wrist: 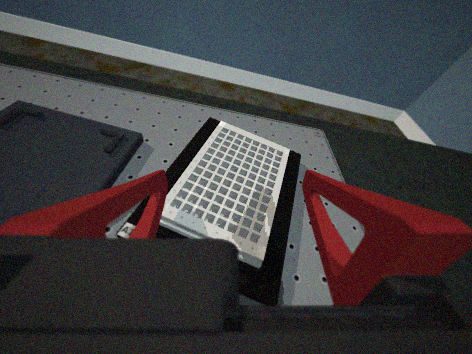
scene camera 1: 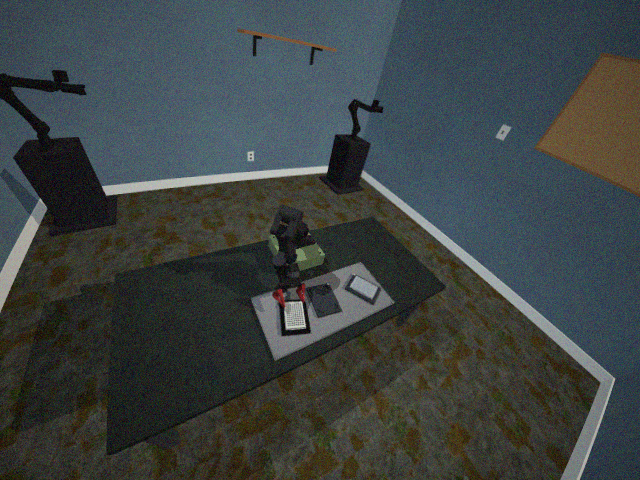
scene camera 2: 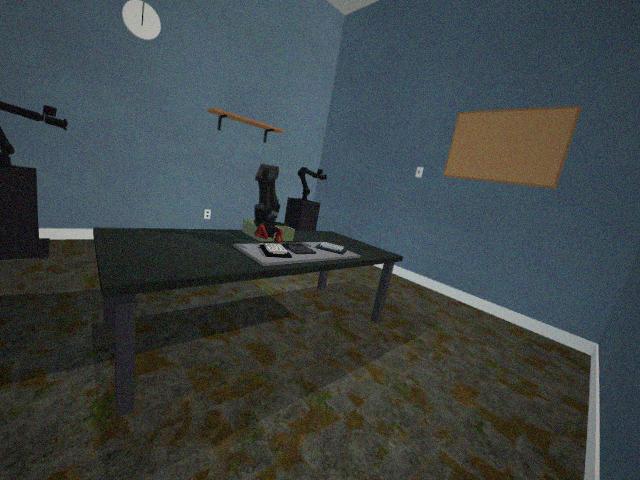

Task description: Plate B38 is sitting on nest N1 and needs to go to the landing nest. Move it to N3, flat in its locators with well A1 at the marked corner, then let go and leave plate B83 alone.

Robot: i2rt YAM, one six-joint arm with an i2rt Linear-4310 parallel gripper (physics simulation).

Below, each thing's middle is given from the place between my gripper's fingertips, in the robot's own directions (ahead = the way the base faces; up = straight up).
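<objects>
The black nest (scene camera 1: 322, 297) is now 5 cm below my hand, and it is also 1 cm ahead of my hand and 16 cm to the left of it.
</objects>
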